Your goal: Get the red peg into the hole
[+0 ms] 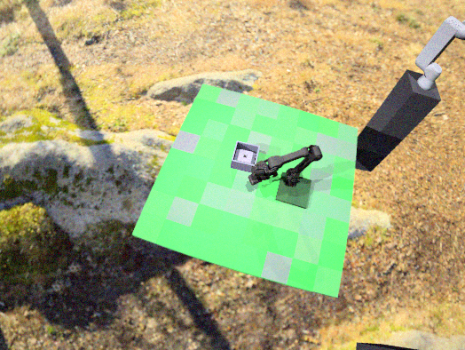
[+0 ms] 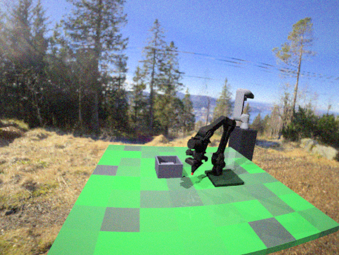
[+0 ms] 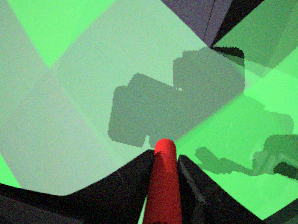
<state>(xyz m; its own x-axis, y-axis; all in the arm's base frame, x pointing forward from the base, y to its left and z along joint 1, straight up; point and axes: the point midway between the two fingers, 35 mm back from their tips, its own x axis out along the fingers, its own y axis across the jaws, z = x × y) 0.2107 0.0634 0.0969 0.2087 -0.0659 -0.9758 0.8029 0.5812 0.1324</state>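
Now: the grey box 11 cm ahead of my gripper tip, 17 cm to the right of it and 5 cm below it. The rest, counted from my gripper tip: red peg 1 cm behind, 2 cm above.
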